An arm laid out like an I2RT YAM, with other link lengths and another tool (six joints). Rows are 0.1 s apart.
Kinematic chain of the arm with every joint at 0, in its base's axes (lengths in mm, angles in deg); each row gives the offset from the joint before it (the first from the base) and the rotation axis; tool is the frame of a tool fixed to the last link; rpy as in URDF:
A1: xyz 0 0 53 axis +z
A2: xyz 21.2 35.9 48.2 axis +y
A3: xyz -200.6 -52.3 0 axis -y
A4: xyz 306.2 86 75 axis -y
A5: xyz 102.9 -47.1 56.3 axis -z
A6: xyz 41.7 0 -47.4 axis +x
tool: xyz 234 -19 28 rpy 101.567 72.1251 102.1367
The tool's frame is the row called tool.
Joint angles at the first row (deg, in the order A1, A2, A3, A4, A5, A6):
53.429, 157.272, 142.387, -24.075, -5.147, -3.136
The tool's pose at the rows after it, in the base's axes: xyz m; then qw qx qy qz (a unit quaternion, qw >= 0):
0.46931 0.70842 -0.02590 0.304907 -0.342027 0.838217 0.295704
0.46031 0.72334 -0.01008 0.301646 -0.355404 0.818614 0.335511
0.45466 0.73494 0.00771 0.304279 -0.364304 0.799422 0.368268
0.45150 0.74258 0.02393 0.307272 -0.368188 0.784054 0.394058
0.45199 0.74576 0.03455 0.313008 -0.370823 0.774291 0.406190
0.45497 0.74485 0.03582 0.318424 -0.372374 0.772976 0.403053
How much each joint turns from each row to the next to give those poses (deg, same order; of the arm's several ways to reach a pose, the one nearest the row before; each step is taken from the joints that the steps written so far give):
-0.306, 1.313, 1.665, 1.768, -4.088, -0.350
-0.524, -0.003, -0.268, 2.932, -5.026, 0.022
-0.415, 0.000, -0.198, 3.082, -3.804, 0.262
-0.372, 0.002, -0.039, 2.556, -2.819, 0.634
-0.284, -0.004, -0.006, 1.640, -1.290, 0.087
-0.110, 0.003, 0.003, 0.219, 0.328, -0.546

